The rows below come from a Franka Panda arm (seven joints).
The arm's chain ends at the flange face. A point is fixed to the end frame.
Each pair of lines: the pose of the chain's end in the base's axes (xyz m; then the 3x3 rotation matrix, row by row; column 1 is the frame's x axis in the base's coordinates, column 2 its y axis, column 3 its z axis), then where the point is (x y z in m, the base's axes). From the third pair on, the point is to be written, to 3 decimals.
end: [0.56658 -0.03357 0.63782], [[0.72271 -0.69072 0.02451], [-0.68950 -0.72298 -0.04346], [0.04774 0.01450 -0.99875]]
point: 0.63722 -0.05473 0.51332
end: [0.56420 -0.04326 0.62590], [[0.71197 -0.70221 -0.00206], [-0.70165 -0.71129 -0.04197], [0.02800 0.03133 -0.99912]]
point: 0.63123 -0.06537 0.49958
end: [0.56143 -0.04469 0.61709], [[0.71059 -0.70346 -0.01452], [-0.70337 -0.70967 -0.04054], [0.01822 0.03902 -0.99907]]
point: 0.627 -0.067 0.490
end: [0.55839 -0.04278 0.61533], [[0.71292 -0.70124 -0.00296], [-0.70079 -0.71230 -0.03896], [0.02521 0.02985 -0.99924]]
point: 0.625 -0.064 0.489
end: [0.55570 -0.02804 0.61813], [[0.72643 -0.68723 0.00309], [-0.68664 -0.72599 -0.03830], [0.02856 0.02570 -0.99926]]
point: 0.624 -0.048 0.492
